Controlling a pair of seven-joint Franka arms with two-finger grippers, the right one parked.
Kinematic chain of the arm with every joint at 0, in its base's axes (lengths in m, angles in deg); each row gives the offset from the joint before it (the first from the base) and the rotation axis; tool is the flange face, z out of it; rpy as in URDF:
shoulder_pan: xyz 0 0 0.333 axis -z
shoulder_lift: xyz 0 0 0 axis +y
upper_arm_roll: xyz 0 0 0.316 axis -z
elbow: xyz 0.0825 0 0 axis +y
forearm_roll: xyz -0.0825 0 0.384 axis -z
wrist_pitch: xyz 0 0 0 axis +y
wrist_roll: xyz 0.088 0 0 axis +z
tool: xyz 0 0 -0.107 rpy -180 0 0
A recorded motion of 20 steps. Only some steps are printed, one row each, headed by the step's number.
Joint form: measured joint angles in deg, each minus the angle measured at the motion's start. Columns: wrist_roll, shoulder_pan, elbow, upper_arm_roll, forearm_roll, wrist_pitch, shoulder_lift.
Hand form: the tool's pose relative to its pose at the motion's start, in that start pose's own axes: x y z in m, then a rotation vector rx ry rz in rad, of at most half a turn. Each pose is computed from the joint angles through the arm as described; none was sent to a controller.
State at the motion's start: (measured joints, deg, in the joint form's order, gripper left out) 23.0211 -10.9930 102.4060 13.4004 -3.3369 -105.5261 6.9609
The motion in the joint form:
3: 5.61 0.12 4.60 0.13 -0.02 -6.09 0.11
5: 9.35 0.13 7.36 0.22 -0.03 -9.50 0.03
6: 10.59 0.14 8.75 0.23 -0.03 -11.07 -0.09
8: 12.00 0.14 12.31 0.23 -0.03 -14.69 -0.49
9: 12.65 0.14 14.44 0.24 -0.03 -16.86 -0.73
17: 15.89 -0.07 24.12 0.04 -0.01 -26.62 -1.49
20: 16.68 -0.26 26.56 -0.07 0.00 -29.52 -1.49
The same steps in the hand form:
3: -0.0019 0.0044 0.0300 -0.0122 0.0213 -0.0889
5: -0.0048 0.0059 0.0467 -0.0195 0.0320 -0.1498
6: -0.0068 0.0060 0.0545 -0.0224 0.0363 -0.1699
8: -0.0135 0.0052 0.0742 -0.0266 0.0430 -0.1915
9: -0.0180 0.0046 0.0858 -0.0293 0.0470 -0.2009
17: -0.0414 -0.0045 0.1402 -0.0401 0.0571 -0.2571
20: -0.0472 -0.0087 0.1544 -0.0462 0.0627 -0.2744

